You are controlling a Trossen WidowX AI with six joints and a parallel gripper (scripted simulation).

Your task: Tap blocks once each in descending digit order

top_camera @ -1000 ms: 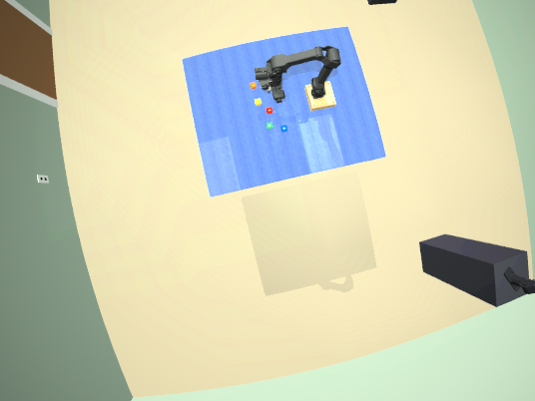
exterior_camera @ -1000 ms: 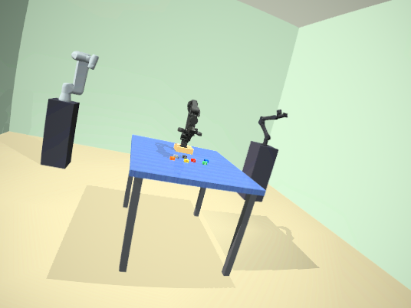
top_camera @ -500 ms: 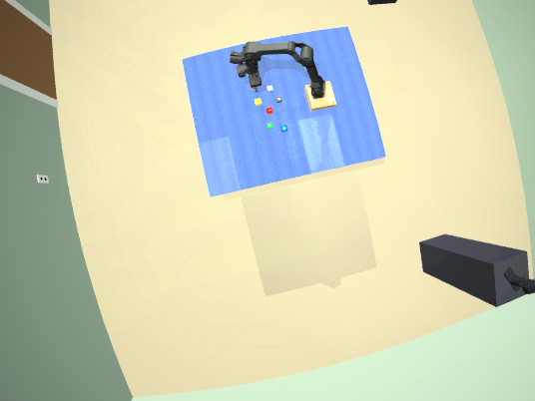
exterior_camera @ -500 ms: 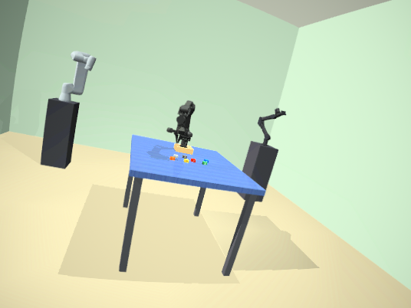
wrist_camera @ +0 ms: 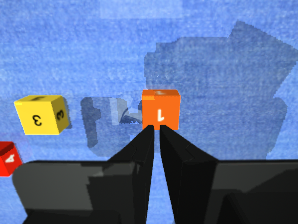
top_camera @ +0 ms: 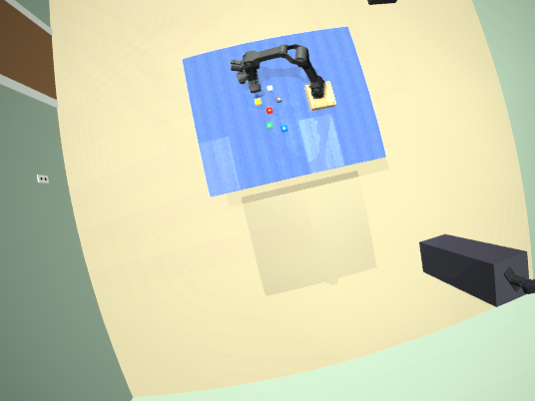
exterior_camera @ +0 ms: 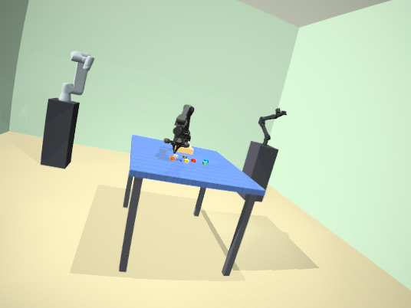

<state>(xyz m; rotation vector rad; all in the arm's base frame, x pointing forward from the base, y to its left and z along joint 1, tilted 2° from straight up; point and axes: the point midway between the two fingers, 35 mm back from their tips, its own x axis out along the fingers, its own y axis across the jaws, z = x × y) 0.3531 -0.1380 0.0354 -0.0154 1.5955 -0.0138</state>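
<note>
The orange block lies 3 cm below my gripper tip. Also, from my gripper tip: red block (6 cm behind, 17 cm to the left, 3 cm below); then dark grey block (13 cm behind, 12 cm to the left, 3 cm below); then yellow block (10 cm to the left, 3 cm below).
</note>
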